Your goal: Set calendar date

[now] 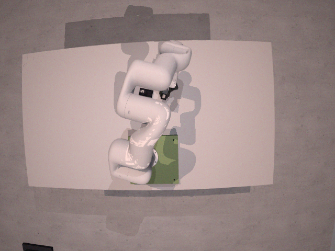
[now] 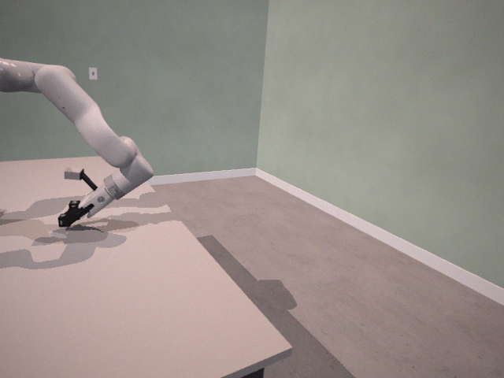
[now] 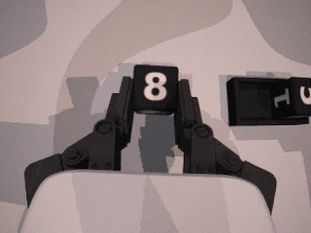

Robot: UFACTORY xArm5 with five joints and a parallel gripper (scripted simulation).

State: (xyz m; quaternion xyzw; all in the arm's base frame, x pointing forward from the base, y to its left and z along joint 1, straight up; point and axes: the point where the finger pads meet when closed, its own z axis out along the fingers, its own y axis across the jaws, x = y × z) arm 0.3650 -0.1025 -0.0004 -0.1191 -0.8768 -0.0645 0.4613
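Now: the black calendar tray 11 cm to the left of my hand, 3 cm below it and 1 cm ahead of it. The rest, counted from my hand: black cube 2 cm behind, 1 cm below.
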